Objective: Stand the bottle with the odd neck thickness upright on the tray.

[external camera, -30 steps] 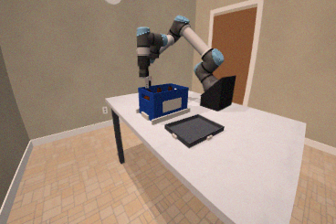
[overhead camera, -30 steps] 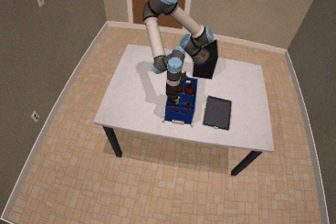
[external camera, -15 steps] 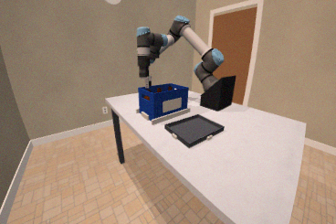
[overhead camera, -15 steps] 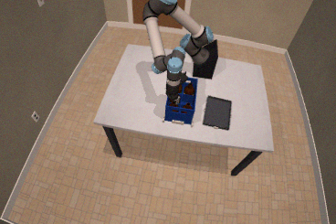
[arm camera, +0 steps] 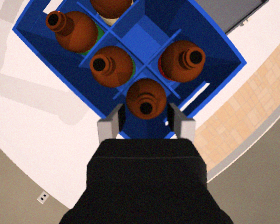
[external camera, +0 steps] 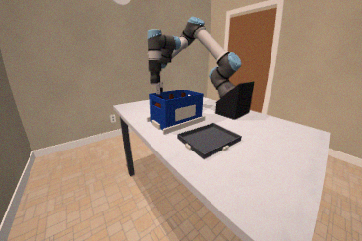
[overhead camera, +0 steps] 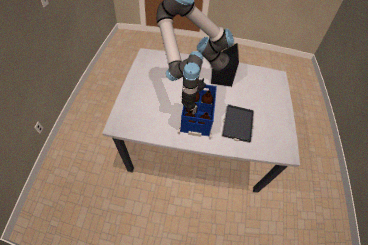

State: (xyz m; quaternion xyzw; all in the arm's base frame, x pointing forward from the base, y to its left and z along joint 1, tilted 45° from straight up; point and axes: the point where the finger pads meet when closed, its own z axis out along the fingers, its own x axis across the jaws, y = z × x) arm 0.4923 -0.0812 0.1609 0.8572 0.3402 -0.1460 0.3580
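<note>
Right now my hand is 110 mm above the bottle. The rest, counted from my hand: dark tray 330 mm to the left, 190 mm below, 70 mm behind; blue crate 120 mm below, 90 mm behind, 50 mm to the left.
</note>
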